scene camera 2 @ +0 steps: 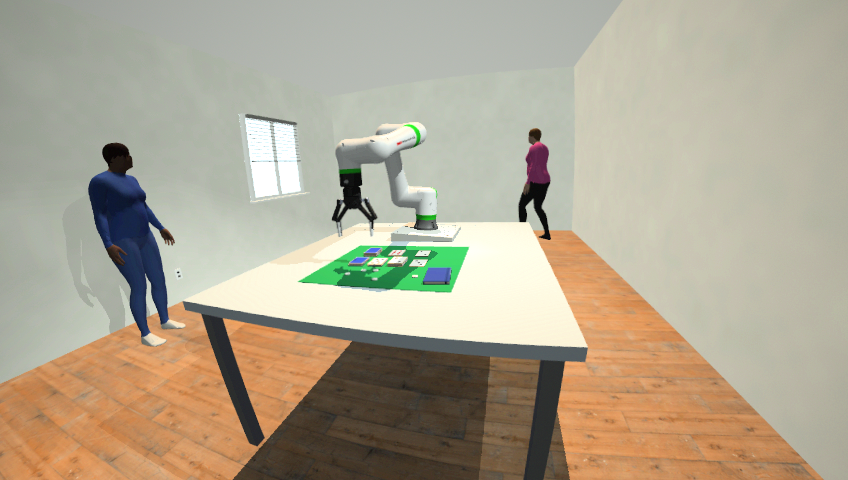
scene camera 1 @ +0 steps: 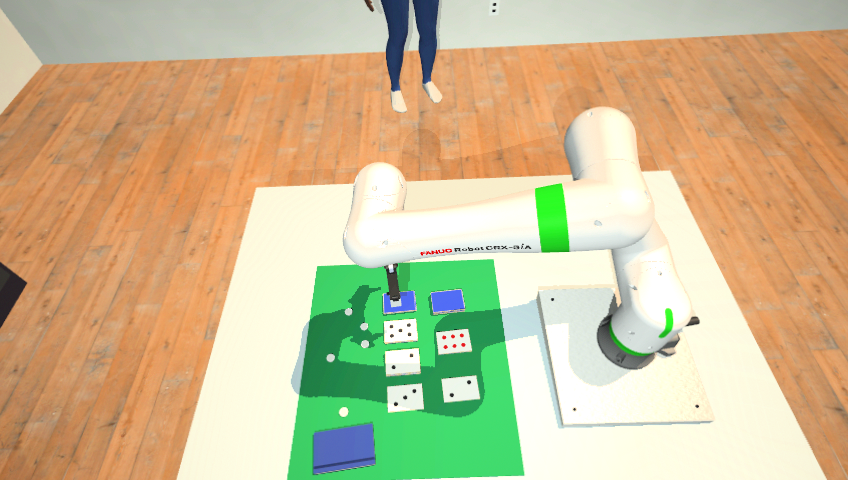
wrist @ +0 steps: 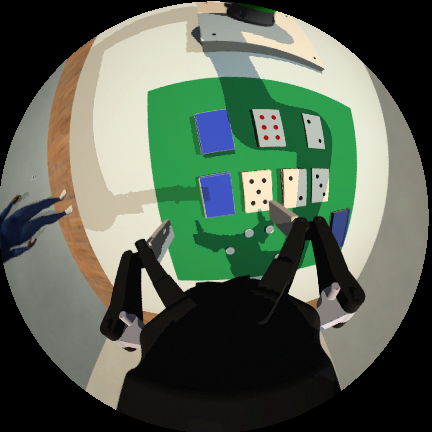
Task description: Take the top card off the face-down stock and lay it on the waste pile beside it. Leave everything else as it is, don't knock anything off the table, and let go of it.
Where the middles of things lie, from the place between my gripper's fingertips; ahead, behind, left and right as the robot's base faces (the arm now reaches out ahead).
Labels:
The green mat [scene camera 1: 484,431] lies 160 mm to the left of my hand and 140 mm below it. Round my hand: six-red-dot card [scene camera 1: 454,341] 140 mm to the left, 140 mm behind, 120 mm below.

